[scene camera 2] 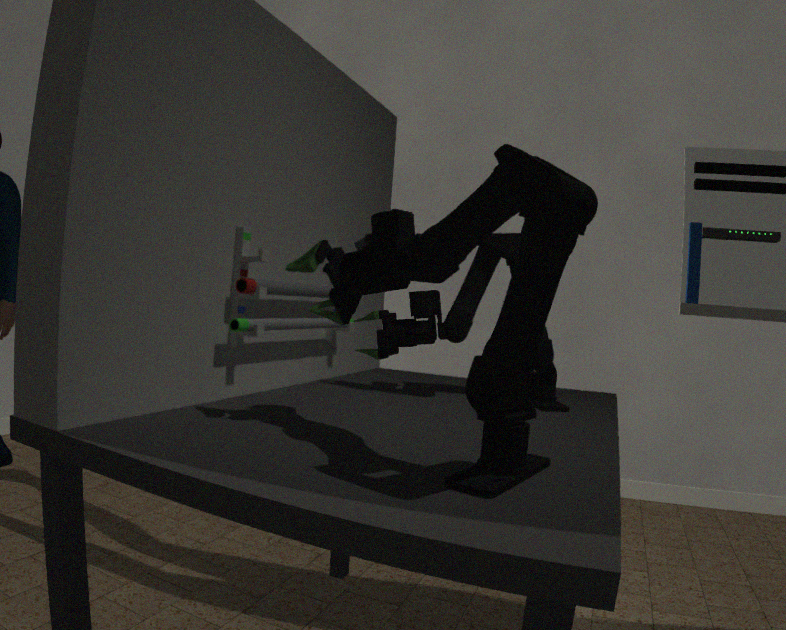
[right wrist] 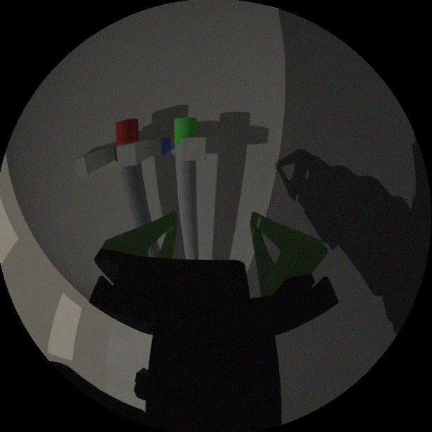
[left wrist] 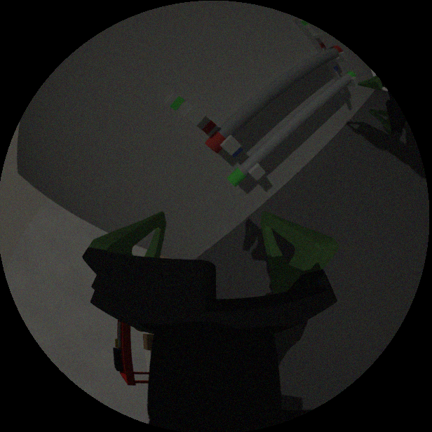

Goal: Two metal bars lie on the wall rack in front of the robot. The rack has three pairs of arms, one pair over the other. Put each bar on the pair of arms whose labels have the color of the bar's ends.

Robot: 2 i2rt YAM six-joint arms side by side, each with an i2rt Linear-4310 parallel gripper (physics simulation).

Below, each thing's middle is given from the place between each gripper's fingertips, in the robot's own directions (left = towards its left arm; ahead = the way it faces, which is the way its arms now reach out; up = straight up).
Labels:
Right now my right hand is 14 cm to the right of the red-ended bar (scene camera 2: 243,285), 10 cm below it and 8 cm short of it.
I see the red-ended bar 140 mm ahead of my left hand and 280 mm to the right of it.

